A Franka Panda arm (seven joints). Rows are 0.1 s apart.
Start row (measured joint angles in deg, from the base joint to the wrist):
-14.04, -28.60, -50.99, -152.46, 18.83, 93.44, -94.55
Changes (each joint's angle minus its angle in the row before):
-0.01, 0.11, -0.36, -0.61, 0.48, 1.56, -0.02
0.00, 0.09, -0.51, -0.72, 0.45, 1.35, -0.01
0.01, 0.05, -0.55, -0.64, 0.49, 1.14, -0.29
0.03, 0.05, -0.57, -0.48, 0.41, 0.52, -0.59
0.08, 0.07, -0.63, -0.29, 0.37, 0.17, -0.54
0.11, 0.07, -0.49, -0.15, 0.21, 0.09, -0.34
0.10, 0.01, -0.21, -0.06, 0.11, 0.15, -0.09
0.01, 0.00, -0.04, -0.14, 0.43, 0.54, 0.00
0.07, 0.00, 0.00, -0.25, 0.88, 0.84, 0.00
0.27, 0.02, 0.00, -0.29, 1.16, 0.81, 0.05
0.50, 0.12, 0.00, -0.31, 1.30, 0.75, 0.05
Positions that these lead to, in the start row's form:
-14.05, -28.49, -51.35, -153.07, 19.31, 95.00, -94.57
-14.05, -28.40, -51.86, -153.79, 19.76, 96.35, -94.58
-14.04, -28.35, -52.41, -154.43, 20.25, 97.49, -94.87
-14.01, -28.30, -52.98, -154.91, 20.66, 98.01, -95.46
-13.93, -28.23, -53.61, -155.20, 21.03, 98.18, -96.00
-13.82, -28.16, -54.10, -155.35, 21.24, 98.27, -96.34
-13.72, -28.15, -54.31, -155.41, 21.35, 98.42, -96.43
-13.71, -28.15, -54.35, -155.55, 21.78, 98.96, -96.43
-13.64, -28.15, -54.35, -155.80, 22.66, 99.80, -96.43
-13.37, -28.13, -54.35, -156.09, 23.82, 100.61, -96.38
-12.87, -28.01, -54.35, -156.40, 25.12, 101.36, -96.33

